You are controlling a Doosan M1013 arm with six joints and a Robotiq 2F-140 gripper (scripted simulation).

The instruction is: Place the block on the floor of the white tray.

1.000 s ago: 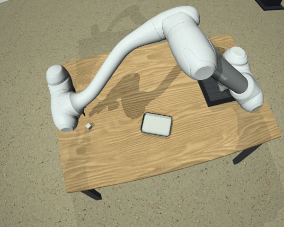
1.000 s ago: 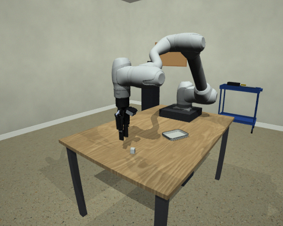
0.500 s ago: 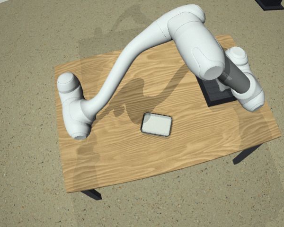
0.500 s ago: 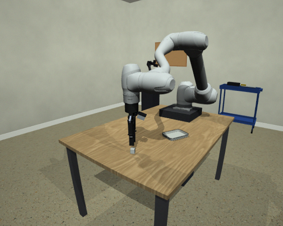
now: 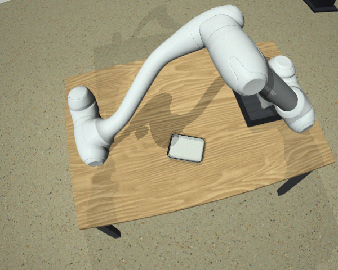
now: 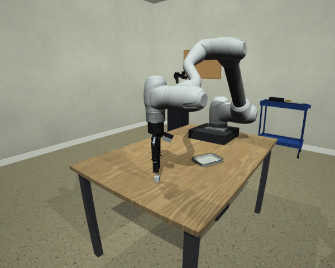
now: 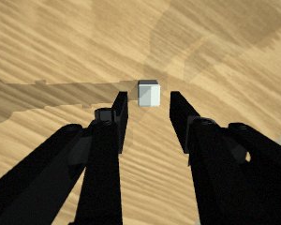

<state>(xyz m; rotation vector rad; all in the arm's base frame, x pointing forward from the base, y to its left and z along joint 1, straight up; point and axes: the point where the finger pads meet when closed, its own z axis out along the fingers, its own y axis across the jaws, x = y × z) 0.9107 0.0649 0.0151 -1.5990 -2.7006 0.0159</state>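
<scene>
The block lies 8 cm below my hand. The rest, counted from my hand: white tray 38 cm behind, 9 cm to the left, 8 cm below.
</scene>
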